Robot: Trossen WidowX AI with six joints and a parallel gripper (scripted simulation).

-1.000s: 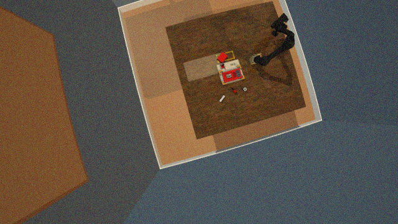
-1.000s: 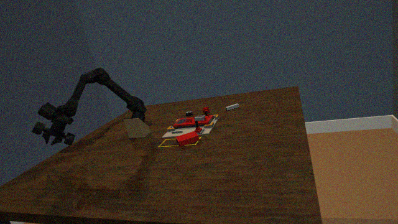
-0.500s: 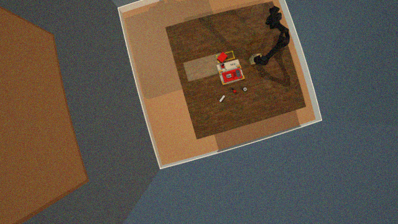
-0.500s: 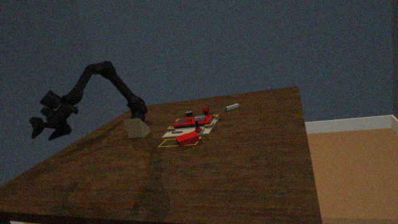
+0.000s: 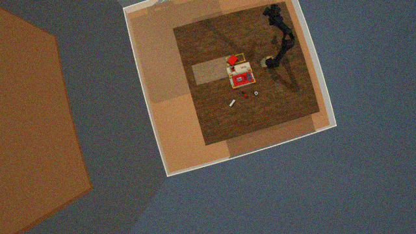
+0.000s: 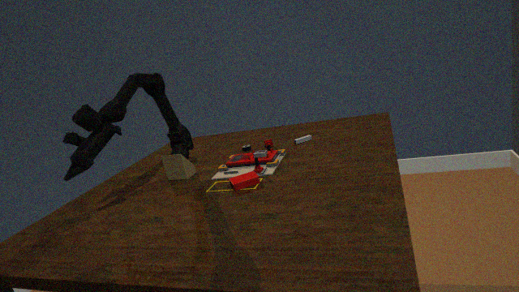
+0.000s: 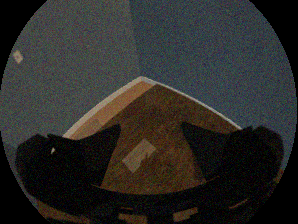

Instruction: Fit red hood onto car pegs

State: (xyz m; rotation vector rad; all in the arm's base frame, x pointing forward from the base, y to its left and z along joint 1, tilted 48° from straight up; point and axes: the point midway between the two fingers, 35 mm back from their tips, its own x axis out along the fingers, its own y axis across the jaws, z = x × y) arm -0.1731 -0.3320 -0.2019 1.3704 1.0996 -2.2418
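Now: gripper tip 50 cm short of the red hood, 23 cm to the right of it and 17 cm above it. Round my gripper tip: grey wheel (40 cm ahead, 64 cm to the left, 18 cm below); then white bar (67 cm ahead, 64 cm to the left, 18 cm below); then grey jig (48 cm ahead, 42 cm to the left, 17 cm below).
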